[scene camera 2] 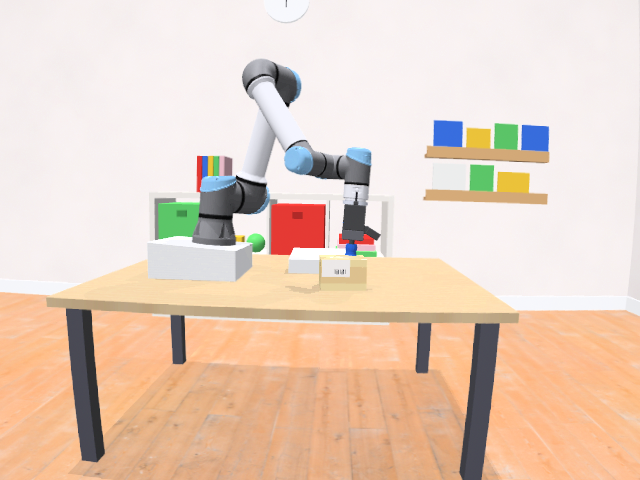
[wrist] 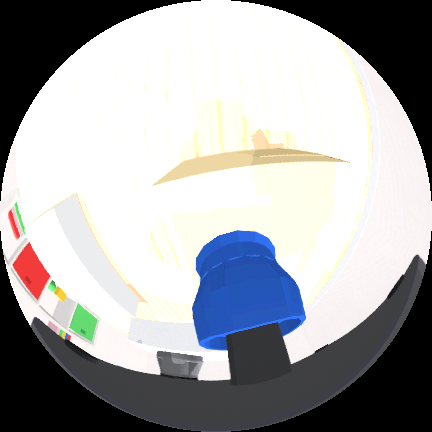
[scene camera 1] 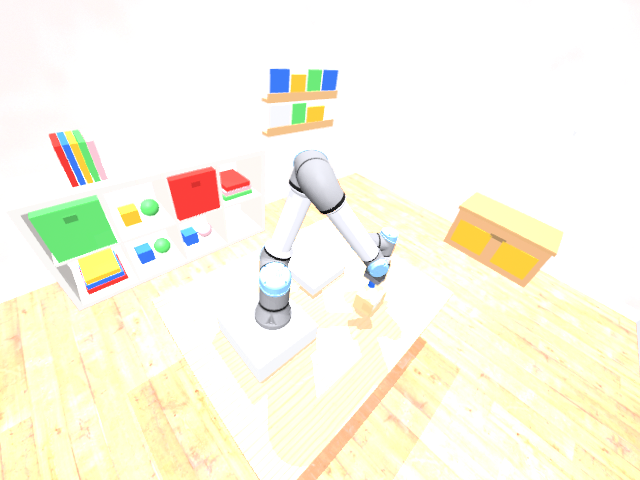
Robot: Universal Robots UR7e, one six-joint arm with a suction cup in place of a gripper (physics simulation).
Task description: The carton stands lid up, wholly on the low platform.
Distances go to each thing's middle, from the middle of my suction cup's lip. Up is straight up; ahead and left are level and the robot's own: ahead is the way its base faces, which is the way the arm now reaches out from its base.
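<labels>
The low white platform (scene camera 1: 312, 268) is 350 mm to the left of my suction cup, 90 mm behind it and 80 mm below it. As for the tan carton (scene camera 2: 336, 272), my suction cup is 60 mm above it, and also 20 mm past it and 30 mm to the left of it. Going by their middles, the carton is the nearest to my suction cup of the things named here.
</labels>
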